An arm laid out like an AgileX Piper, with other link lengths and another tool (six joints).
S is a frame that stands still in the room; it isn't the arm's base.
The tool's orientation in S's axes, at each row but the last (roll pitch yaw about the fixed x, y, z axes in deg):
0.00 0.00 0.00
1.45 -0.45 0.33
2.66 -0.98 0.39
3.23 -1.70 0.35
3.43 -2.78 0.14
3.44 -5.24 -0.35
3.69 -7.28 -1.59
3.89 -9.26 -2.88
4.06 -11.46 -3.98
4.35 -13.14 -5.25
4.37 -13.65 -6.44
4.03 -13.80 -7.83
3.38 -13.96 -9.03
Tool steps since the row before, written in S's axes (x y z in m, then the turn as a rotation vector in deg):
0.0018 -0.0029 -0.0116 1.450 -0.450 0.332
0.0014 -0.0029 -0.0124 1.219 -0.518 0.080
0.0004 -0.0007 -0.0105 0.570 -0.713 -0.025
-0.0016 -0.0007 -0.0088 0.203 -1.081 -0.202
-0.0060 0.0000 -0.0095 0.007 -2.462 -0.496
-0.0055 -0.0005 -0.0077 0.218 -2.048 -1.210
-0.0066 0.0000 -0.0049 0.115 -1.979 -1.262
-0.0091 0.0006 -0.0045 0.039 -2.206 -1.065
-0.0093 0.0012 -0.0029 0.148 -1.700 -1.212
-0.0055 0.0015 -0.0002 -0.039 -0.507 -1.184
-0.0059 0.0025 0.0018 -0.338 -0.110 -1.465
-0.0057 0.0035 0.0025 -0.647 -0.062 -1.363
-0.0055 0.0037 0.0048 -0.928 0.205 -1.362
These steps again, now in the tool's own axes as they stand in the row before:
0.0018 -0.0029 -0.0116 1.450 -0.450 0.332
0.0013 -0.0032 -0.0123 1.217 -0.523 0.084
0.0002 -0.0012 -0.0105 0.565 -0.718 -0.001
-0.0019 -0.0012 -0.0087 0.190 -1.092 -0.146
-0.0065 -0.0005 -0.0092 -0.023 -2.487 -0.347
-0.0062 -0.0010 -0.0071 0.119 -2.117 -1.101
-0.0072 -0.0004 -0.0040 0.009 -2.053 -1.144
-0.0097 -0.0001 -0.0030 -0.024 -2.269 -0.923
-0.0098 0.0005 -0.0010 0.020 -1.769 -1.118
-0.0055 0.0011 0.0010 -0.262 -0.595 -1.113
-0.0055 0.0021 0.0031 -0.660 -0.249 -1.332
-0.0054 0.0030 0.0037 -0.939 -0.232 -1.159
-0.0047 0.0031 0.0059 -1.249 -0.008 -1.094

